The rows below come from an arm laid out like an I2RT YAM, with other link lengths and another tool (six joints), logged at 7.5 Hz.
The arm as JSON. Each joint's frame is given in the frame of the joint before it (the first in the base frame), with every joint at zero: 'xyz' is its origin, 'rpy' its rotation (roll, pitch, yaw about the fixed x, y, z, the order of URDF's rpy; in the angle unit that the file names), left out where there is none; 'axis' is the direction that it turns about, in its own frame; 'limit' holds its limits. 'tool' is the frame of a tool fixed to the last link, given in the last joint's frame.
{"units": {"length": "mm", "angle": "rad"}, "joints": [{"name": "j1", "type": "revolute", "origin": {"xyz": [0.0, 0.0, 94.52], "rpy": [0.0, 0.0, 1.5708]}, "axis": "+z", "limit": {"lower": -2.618, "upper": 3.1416}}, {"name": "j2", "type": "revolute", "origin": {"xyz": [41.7, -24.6, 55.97], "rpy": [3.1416, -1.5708, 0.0]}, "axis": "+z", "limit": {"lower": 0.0, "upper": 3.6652}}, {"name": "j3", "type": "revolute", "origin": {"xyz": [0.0, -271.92, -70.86], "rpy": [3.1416, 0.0, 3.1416]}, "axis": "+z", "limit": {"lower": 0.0, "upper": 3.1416}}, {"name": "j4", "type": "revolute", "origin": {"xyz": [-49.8, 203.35, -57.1], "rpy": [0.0, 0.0, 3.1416]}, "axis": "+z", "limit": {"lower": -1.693, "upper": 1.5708}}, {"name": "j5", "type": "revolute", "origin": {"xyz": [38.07, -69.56, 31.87], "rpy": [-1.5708, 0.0, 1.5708]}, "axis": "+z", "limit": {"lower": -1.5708, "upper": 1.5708}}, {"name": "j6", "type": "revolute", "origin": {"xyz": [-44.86, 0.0, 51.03], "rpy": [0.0, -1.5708, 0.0]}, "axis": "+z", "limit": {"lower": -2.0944, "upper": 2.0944}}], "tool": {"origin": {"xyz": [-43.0, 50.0, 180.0], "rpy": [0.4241, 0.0, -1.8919]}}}
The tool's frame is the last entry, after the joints.
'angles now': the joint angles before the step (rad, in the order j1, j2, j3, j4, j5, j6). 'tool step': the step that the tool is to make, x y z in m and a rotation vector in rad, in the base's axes. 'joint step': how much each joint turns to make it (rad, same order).
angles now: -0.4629, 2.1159, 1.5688, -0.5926, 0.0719, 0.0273
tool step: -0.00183, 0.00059, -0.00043, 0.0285, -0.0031, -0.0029
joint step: -0.0130, 0.0022, 0.0045, -0.0125, -0.0286, 0.0019
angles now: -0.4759, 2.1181, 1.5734, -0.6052, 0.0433, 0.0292
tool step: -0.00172, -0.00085, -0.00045, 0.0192, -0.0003, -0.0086
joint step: -0.0096, 0.0027, 0.0053, -0.0114, -0.0161, 0.0061
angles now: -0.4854, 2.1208, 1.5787, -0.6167, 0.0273, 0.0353
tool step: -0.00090, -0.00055, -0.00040, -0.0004, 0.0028, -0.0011
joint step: -0.0012, 0.0000, 0.0001, -0.0023, 0.0015, -0.0007
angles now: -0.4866, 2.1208, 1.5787, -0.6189, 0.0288, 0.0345
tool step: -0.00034, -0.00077, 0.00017, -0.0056, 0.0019, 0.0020
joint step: 0.0000, -0.0007, 0.0002, 0.0002, 0.0046, -0.0042
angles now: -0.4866, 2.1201, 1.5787, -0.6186, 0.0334, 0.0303
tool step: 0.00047, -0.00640, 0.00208, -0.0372, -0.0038, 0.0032
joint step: 0.0000, -0.0069, -0.0111, 0.0256, 0.0271, -0.0156
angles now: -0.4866, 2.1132, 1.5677, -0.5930, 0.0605, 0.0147
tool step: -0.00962, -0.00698, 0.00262, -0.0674, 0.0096, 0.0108
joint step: -0.0003, -0.0405, -0.0634, 0.0492, 0.0530, -0.0378
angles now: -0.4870, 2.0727, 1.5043, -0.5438, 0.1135, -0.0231
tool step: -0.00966, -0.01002, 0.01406, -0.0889, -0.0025, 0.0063
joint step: 0.0000, -0.0633, -0.0613, 0.0480, 0.0656, -0.0420
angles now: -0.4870, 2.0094, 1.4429, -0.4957, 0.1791, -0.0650
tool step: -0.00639, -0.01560, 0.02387, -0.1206, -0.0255, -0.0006
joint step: 0.0000, -0.0751, -0.0663, 0.0812, 0.0808, -0.0504
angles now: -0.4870, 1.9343, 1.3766, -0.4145, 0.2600, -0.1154
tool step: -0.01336, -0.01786, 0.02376, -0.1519, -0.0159, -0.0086
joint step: 0.0000, -0.0881, -0.1061, 0.1259, 0.1060, -0.0737
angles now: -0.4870, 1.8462, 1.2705, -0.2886, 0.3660, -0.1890
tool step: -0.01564, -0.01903, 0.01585, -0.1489, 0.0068, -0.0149
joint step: -0.0057, -0.0622, -0.1068, 0.1469, 0.1042, -0.0938
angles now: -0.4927, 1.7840, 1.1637, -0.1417, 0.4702, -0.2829
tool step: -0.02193, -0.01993, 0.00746, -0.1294, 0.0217, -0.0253
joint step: -0.0233, -0.0473, -0.1221, 0.1702, 0.0827, -0.1057
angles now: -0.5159, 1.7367, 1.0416, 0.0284, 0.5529, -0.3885
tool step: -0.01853, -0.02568, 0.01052, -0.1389, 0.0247, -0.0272
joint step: -0.0378, -0.0161, -0.0999, 0.2097, 0.0664, -0.1377
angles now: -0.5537, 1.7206, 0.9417, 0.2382, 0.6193, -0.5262
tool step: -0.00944, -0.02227, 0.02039, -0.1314, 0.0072, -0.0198
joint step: -0.0314, 0.0000, -0.0569, 0.2018, 0.0415, -0.1339
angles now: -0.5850, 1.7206, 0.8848, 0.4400, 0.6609, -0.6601
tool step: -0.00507, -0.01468, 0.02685, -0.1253, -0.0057, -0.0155
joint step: -0.0164, 0.0000, -0.0404, 0.1923, 0.0309, -0.1229
